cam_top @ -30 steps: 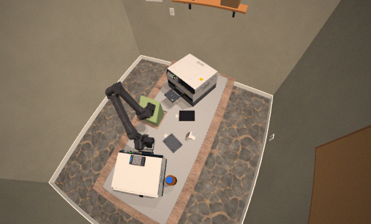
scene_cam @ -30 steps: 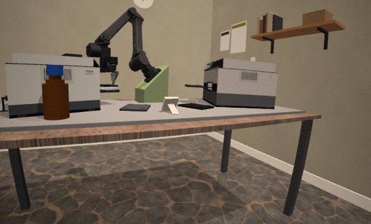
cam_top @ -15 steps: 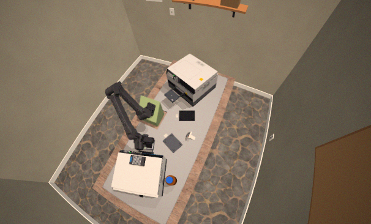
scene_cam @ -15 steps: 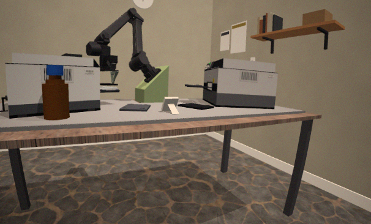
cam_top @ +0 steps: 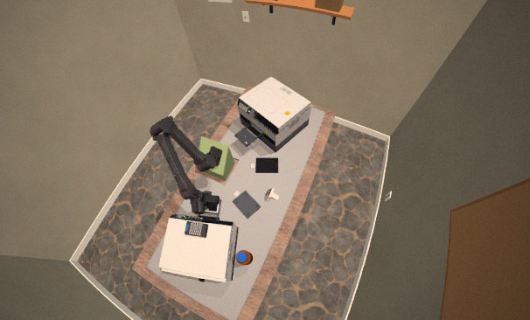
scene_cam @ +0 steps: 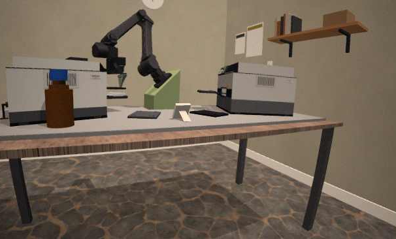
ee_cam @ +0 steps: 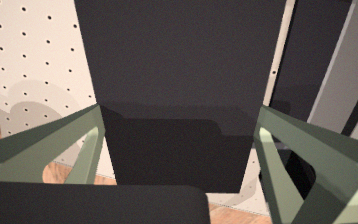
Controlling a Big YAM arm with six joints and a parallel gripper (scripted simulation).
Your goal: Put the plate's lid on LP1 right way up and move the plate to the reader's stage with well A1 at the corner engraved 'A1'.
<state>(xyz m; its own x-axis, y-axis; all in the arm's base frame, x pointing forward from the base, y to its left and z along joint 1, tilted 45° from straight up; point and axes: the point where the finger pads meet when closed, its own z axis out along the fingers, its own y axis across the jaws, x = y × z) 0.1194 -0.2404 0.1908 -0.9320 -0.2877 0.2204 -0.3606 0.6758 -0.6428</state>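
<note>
My gripper is now 40 mm above the lidded white well plate. The rest, counted from my hand: brown capped bottle 360 mm ahead, 190 mm to the right, 10 mm below; dark lid right at my hand; grey pad 200 mm ahead, 130 mm to the left, 120 mm below.
</note>
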